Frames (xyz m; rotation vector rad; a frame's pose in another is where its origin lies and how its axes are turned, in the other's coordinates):
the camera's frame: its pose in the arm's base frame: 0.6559 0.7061 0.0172 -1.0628 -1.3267 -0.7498
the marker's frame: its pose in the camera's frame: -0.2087 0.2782 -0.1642 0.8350 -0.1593 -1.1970
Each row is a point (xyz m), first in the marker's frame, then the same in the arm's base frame.
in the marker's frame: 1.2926 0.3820 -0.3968
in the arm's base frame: 0.4436 0.0453 0.9502
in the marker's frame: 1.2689 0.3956 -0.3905
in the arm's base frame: 0.4526 0.0708 0.9429
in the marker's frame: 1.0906 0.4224 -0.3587
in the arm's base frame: 0.5362 0.2012 0.8453
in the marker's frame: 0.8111 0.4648 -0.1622
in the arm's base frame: 0.5520 0.4630 0.6223
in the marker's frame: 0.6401 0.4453 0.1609
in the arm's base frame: 0.4041 0.6687 0.3581
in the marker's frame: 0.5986 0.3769 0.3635
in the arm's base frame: 0.2733 0.7201 0.1916
